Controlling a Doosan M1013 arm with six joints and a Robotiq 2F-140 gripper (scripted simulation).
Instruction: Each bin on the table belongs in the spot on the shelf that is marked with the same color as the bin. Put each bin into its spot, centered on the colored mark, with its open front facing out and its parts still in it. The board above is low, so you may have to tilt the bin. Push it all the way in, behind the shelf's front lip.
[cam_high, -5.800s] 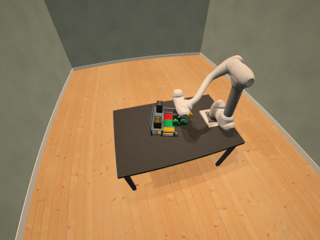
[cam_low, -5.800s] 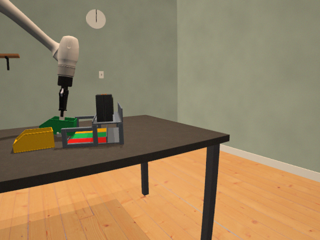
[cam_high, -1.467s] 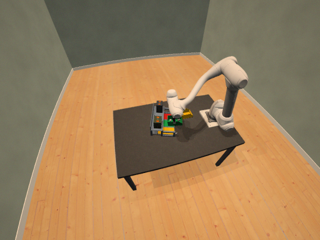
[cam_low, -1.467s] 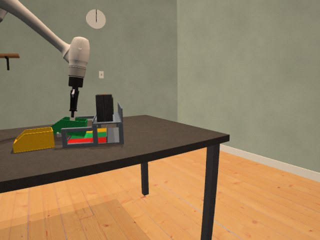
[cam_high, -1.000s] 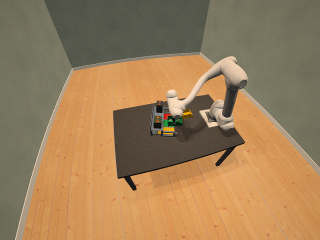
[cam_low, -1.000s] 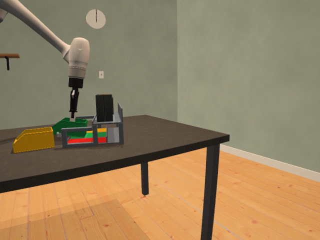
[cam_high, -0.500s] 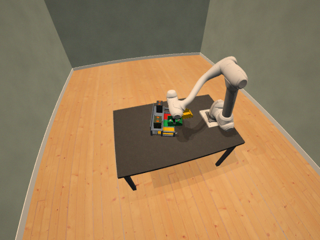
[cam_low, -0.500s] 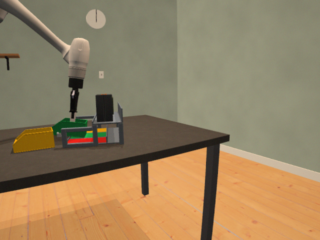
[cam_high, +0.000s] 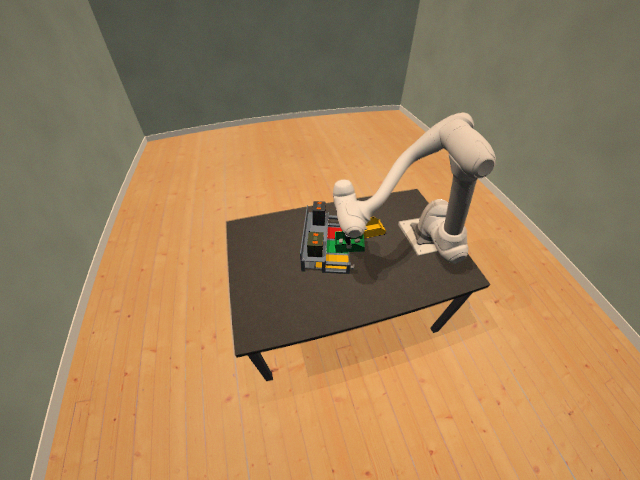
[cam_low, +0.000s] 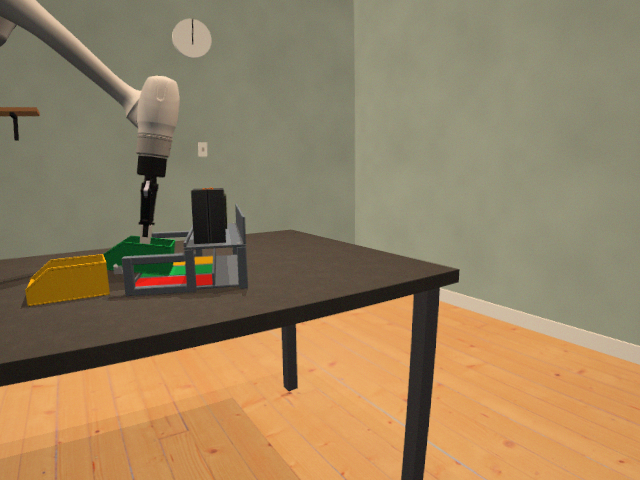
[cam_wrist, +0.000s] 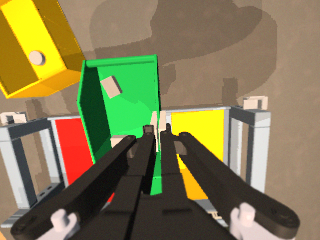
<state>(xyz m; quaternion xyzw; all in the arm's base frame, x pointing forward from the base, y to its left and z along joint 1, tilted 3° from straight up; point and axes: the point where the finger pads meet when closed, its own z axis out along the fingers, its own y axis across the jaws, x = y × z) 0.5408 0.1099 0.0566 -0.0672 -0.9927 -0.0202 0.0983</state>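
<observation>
My gripper is now 20 mm past the green bin, 50 mm to the left of it and 40 mm above it. Round my hand: yellow bin 170 mm behind, 170 mm to the right, 60 mm below.
</observation>
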